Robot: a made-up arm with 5 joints. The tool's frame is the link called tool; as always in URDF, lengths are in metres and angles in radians.
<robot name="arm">
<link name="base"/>
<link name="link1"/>
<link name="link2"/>
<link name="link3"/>
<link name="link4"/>
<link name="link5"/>
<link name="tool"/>
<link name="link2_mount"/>
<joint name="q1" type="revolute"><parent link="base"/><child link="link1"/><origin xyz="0 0.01 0.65"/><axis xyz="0 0 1"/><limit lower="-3.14" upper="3.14"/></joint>
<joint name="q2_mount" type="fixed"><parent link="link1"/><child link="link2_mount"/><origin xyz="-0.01 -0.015 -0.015"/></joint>
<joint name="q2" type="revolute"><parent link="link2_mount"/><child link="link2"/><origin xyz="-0.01 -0.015 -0.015"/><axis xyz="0 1 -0.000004"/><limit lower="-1.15" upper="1.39"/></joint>
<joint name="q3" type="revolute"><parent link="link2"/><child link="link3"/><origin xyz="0.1 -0.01 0.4"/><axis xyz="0 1 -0.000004"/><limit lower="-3.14" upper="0.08"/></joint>
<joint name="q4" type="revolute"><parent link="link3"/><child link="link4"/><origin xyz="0.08 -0.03 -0.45"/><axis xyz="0 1 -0.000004"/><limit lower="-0.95" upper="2.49"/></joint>
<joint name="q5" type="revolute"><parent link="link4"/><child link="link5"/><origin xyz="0.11 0.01 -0.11"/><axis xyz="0 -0.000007 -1"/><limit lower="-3.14" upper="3.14"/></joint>
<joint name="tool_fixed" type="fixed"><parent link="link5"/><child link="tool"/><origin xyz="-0.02 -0.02 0" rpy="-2.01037 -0.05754 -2.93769"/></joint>
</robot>
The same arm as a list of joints. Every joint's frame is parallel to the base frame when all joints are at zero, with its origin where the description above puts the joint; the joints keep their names.
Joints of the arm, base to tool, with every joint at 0 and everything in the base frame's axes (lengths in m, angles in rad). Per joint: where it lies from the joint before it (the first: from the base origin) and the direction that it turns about. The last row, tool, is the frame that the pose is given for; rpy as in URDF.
q1: origin 0 0.01 0.65 axis +z
q2: origin -0.02 -0.03 -0.03 axis +y
q3: origin 0.1 -0.01 0.4 axis +y
q4: origin 0.08 -0.03 -0.45 axis +y
q5: origin 0.11 0.01 -0.11 axis -z
tool: origin -0.02 -0.02 0 rpy -2.0104 -0.0575 -2.9377
Joint limits (rad, base to tool): -3.14..3.14 -1.15..1.39 -3.14..0.08 -0.95..2.49 -3.14..3.14

